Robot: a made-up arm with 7 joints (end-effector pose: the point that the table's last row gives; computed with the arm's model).
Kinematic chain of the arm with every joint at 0, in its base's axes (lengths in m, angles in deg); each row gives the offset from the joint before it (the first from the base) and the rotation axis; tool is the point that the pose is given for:
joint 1: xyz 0 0.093 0 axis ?
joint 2: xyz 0 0.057 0 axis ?
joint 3: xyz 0 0 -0.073 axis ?
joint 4: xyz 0 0 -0.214 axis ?
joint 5: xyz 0 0 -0.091 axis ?
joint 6: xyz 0 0 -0.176 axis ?
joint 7: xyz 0 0 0 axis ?
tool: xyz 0 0 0
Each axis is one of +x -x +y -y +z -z.
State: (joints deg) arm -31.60 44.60 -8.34 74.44 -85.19 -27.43 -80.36
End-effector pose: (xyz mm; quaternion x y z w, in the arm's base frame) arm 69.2 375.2 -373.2 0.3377 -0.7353 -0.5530 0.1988
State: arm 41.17 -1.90 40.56 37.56 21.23 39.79 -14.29
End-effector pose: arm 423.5 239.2 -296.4 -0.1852 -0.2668 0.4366 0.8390
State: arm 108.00 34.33 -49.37 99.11 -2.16 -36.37 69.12
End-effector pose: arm 246.5 122.8 260.6 -0.3521 0.3971 0.8258 0.1907
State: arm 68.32 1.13 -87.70 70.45 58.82 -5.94 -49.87
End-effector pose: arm 358.0 -93.9 -131.5 -0.1000 -0.7476 -0.1571 0.6375
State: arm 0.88 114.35 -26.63 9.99 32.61 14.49 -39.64
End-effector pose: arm 38.2 659.6 208.4 0.9593 0.0100 0.0746 0.2723
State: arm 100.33 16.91 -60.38 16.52 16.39 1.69 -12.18
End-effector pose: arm 523.2 244.8 133.5 0.3844 -0.7529 -0.1256 0.5192
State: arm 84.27 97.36 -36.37 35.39 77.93 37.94 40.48
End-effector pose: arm 38.6 662.3 121.3 -0.0534 -0.7689 0.2346 0.5924
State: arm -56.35 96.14 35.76 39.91 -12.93 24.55 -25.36
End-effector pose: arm 203.7 628.3 -31.4 0.8374 -0.0030 -0.3237 0.4404
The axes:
joint 1: -y
joint 2: +x
joint 3: +z
joint 4: -y
joint 5: +z
joint 6: +y
joint 7: -x

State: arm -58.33 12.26 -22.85 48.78 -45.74 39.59 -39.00
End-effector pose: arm -301.9 172.1 -403.7 0.3151 0.1195 -0.6495 0.6816
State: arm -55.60 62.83 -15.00 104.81 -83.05 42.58 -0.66
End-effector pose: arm 9.4 314.1 -295.7 0.5015 -0.1310 -0.7964 0.3115
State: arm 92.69 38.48 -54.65 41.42 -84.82 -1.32 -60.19
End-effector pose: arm 465.7 340.4 124.2 -0.7816 0.4541 0.3365 0.2639
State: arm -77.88 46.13 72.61 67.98 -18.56 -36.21 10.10
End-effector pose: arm -80.3 592.8 -92.9 0.4586 -0.2480 -0.4696 0.7126
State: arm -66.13 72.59 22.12 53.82 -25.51 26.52 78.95
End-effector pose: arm 29.9 598.5 -205.1 0.0063 0.4758 -0.2290 0.8492
